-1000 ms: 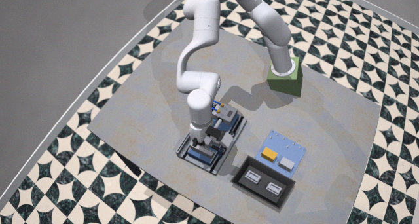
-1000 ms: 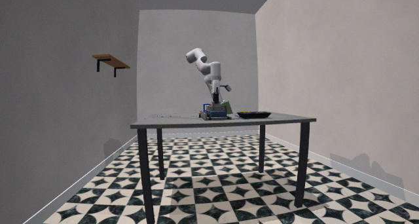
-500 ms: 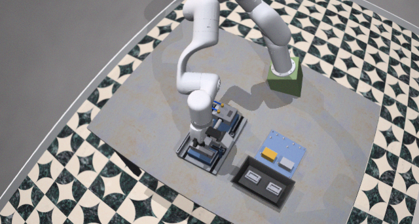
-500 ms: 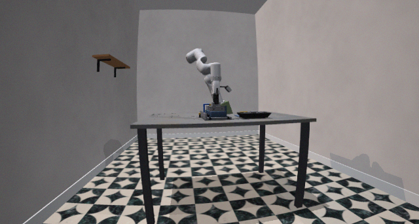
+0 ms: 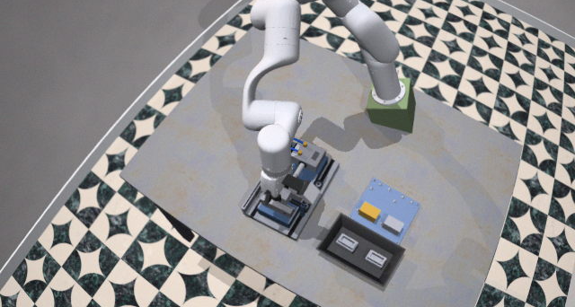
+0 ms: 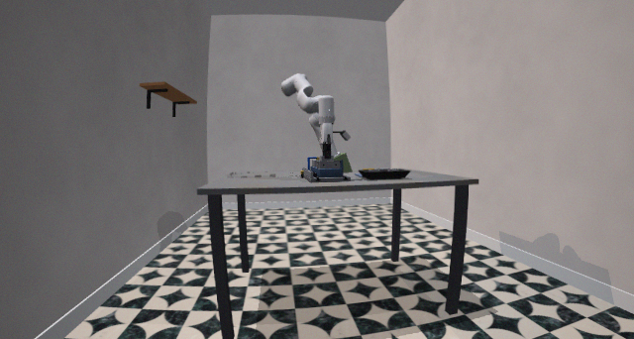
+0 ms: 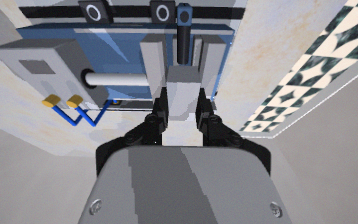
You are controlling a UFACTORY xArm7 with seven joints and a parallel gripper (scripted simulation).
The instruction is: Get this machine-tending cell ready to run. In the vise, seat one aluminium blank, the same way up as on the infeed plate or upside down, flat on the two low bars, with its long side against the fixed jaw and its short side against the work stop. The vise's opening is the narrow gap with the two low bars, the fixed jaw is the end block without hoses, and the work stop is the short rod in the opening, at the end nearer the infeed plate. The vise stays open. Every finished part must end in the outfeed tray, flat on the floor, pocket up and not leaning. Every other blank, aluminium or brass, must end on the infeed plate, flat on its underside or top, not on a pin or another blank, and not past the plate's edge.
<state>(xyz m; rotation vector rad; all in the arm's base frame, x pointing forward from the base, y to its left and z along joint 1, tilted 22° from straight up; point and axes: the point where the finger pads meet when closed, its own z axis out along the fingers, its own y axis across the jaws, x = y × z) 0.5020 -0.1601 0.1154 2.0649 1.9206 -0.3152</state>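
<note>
Now: hand 2 cm above the aluminium blank. From my hand the other things lie so: fixed jaw: 5 cm below, 3 cm ahead; then moving jaw: 5 cm below, 3 cm behind, 1 cm to the left; then dark work stop rod: 5 cm to the left, 4 cm below.
</note>
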